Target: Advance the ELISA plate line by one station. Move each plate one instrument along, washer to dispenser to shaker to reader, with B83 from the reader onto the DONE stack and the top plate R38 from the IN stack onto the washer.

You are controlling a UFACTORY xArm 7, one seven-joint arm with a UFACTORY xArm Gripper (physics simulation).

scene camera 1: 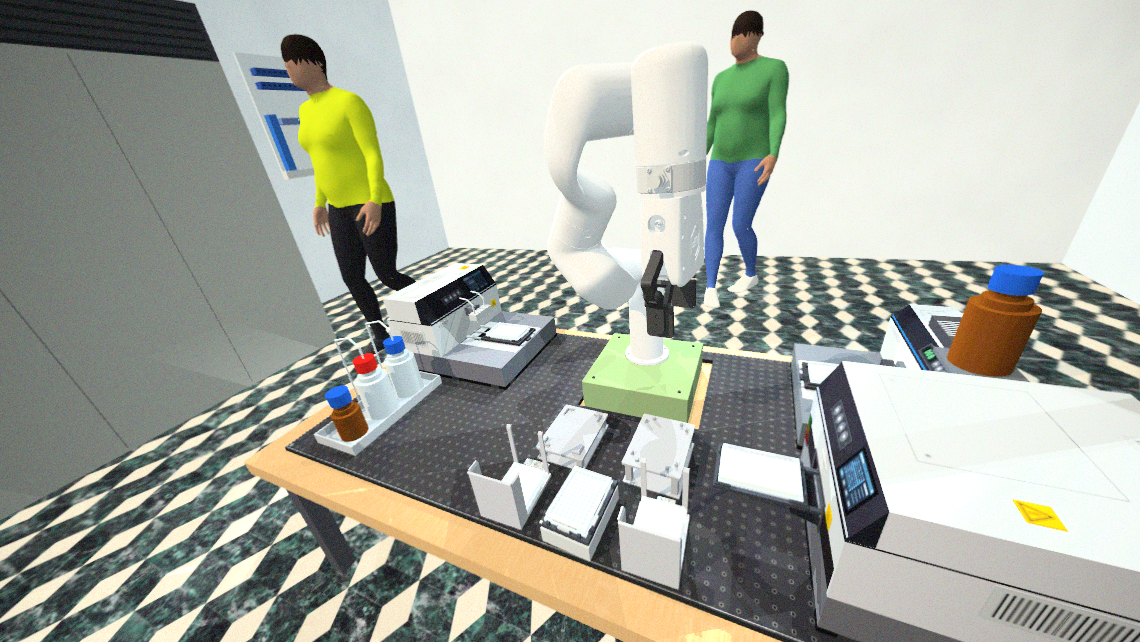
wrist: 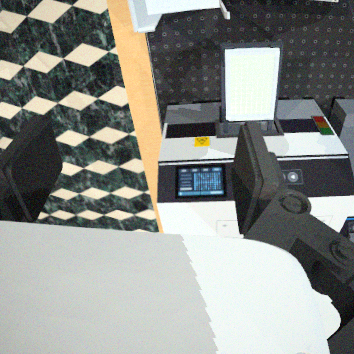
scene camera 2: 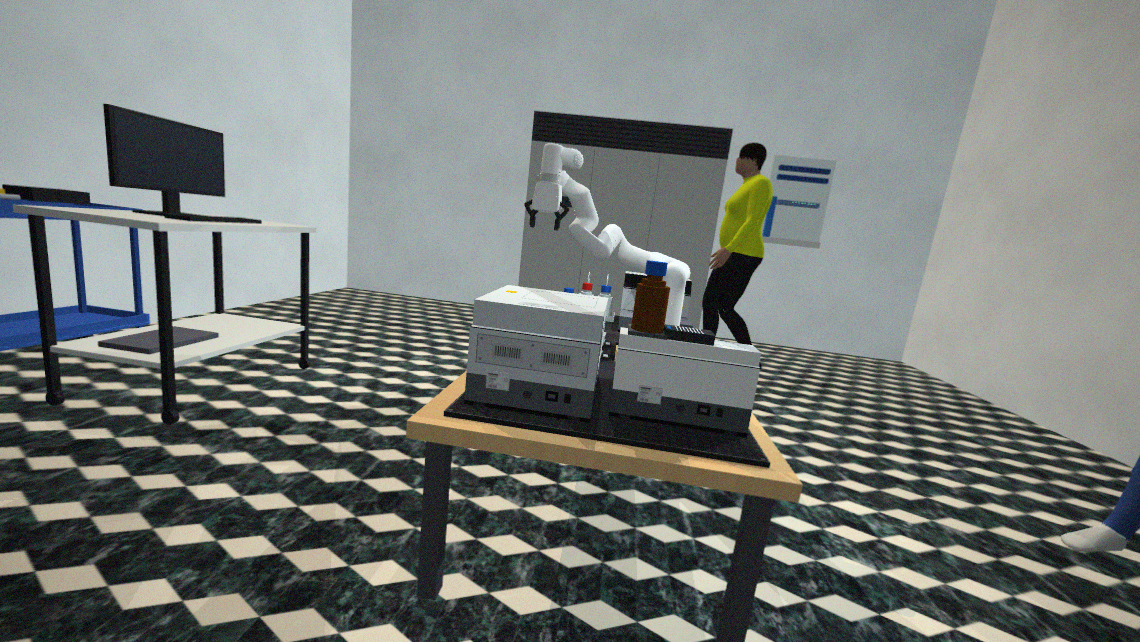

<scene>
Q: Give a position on a white plate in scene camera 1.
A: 776, 475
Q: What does the gripper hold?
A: Nothing.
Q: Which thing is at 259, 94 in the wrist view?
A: A white plate.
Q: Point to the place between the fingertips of the gripper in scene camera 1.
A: At 672, 320
</scene>
